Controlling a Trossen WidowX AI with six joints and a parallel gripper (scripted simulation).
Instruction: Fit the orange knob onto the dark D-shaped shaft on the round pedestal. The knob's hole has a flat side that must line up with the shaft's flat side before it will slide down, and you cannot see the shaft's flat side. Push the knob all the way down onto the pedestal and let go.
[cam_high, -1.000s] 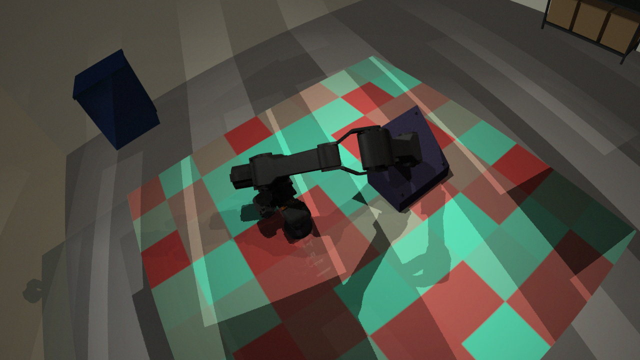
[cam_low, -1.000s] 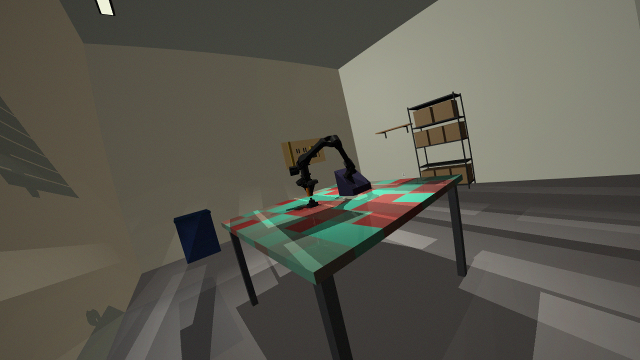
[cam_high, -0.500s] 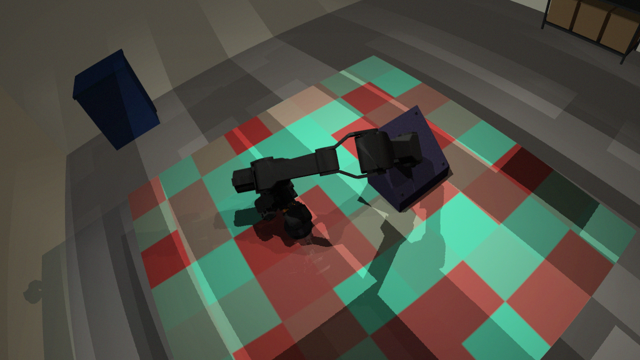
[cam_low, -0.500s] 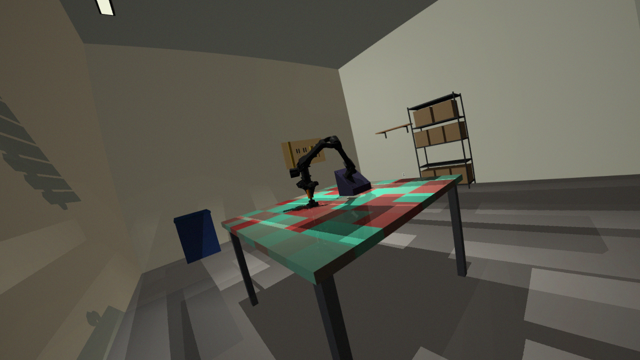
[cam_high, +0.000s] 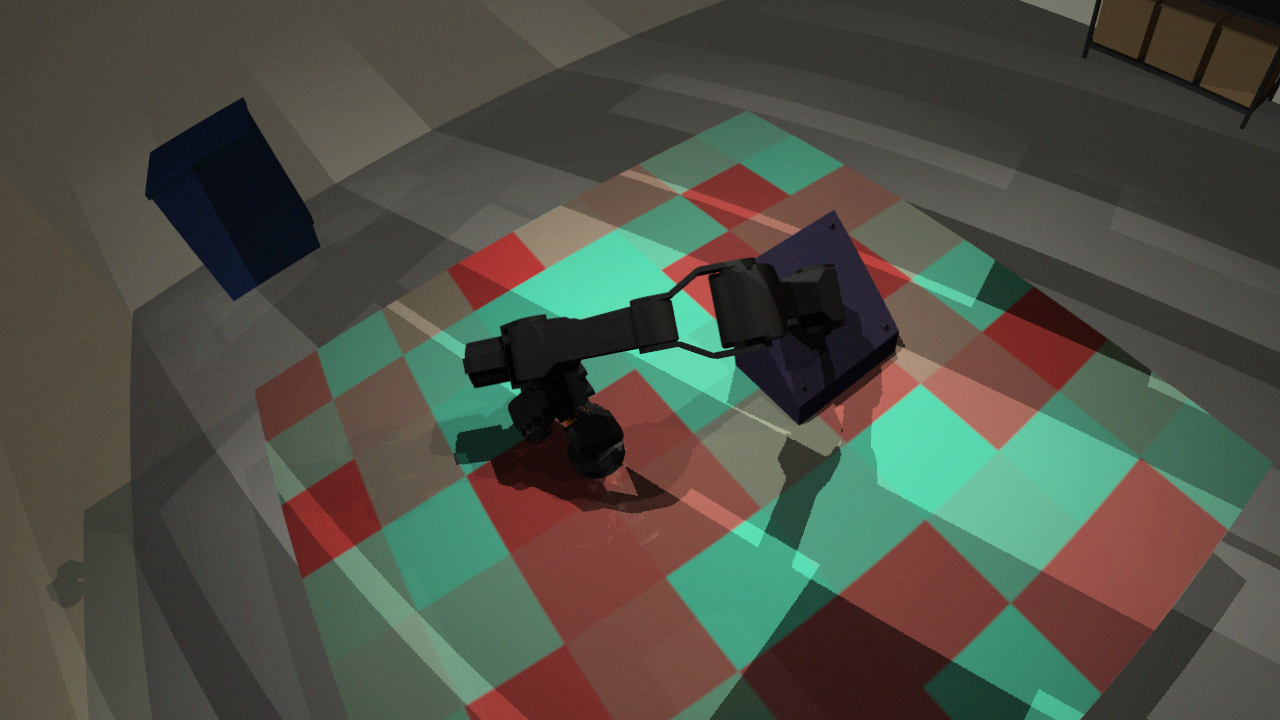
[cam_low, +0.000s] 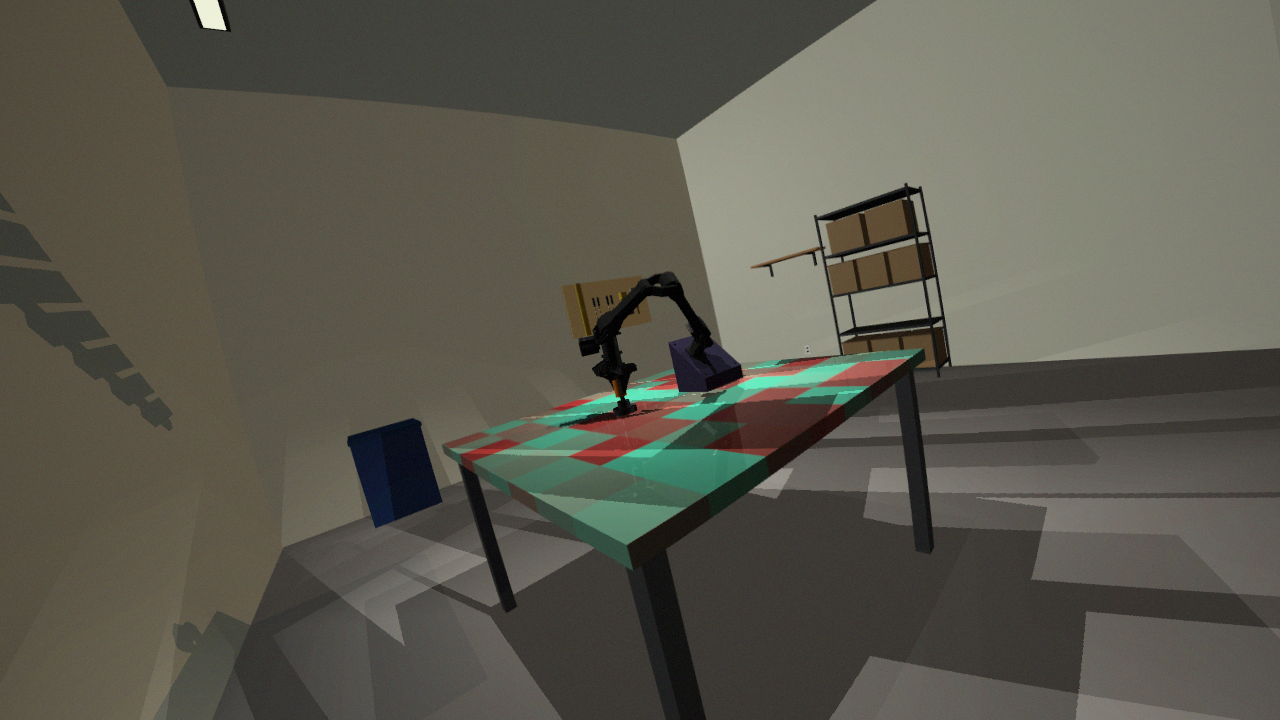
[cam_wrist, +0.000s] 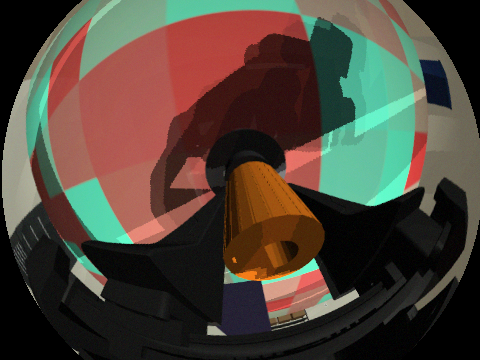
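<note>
My gripper tip is 2 cm below the orange knob. The rest, counted from my gripper tip: round dark pedestal (4 cm below).
</note>
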